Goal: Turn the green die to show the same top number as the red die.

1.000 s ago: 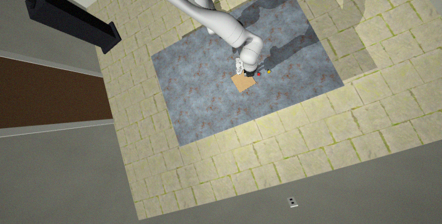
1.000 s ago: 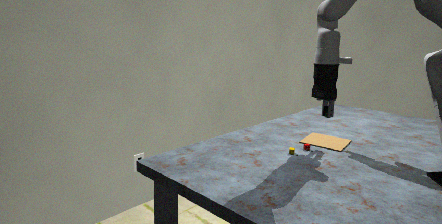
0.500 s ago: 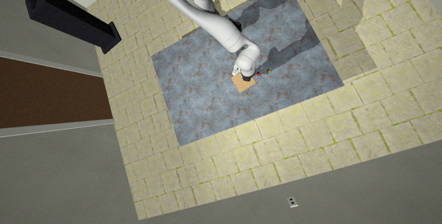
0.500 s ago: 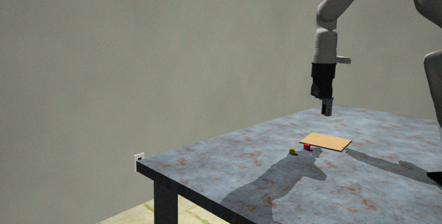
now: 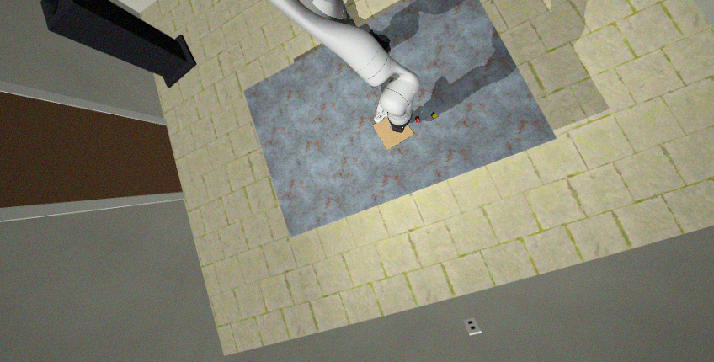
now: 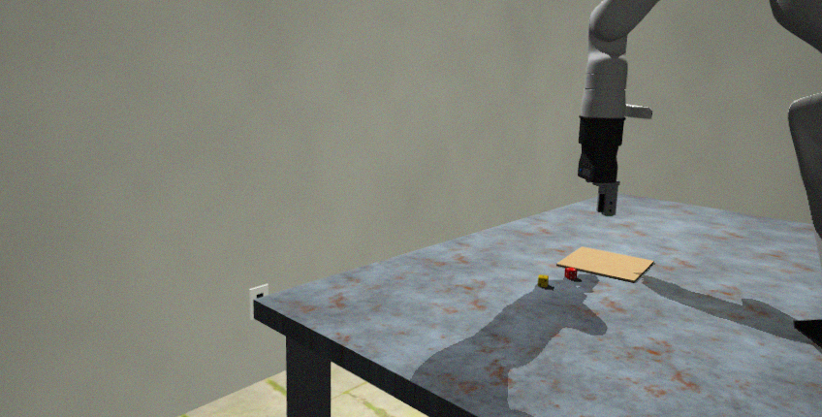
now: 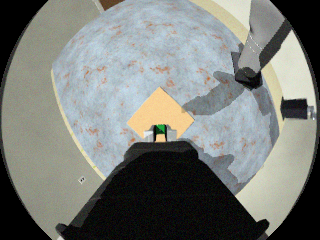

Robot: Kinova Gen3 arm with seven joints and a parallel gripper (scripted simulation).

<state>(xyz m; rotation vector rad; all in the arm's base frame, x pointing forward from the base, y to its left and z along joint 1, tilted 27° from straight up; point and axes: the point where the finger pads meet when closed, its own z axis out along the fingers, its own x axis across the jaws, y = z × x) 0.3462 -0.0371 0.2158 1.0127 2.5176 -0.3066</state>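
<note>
Right now the green die is 10 mm below my hand. The rest, counted from my hand: red die 20 mm ahead, 110 mm to the left, 110 mm below; tan mat 10 mm behind, 120 mm below; yellow die 50 mm ahead, 180 mm to the left, 110 mm below.
</note>
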